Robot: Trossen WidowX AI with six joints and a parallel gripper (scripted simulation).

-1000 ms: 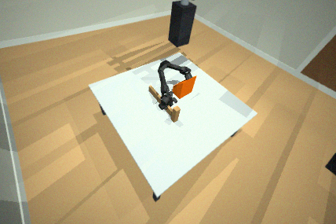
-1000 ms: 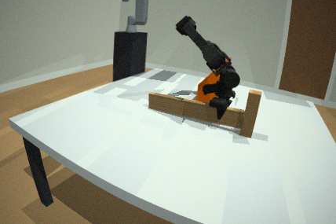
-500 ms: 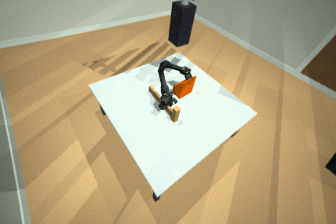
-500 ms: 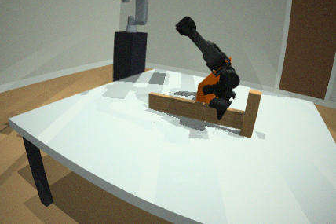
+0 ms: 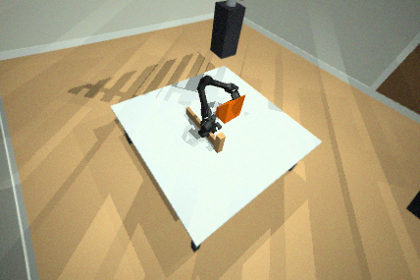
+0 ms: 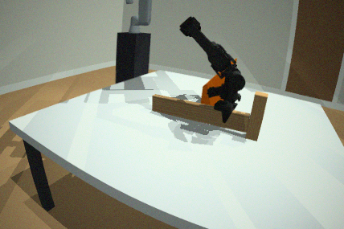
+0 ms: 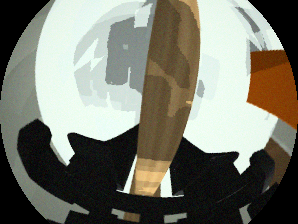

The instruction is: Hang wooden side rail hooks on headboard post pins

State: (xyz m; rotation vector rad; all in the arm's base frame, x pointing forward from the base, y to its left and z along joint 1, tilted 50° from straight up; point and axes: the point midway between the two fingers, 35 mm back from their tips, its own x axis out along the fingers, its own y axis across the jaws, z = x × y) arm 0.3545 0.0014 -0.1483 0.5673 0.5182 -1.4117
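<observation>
The headboard post is 12 cm to the left of my gripper tip and 5 cm above it.
</observation>
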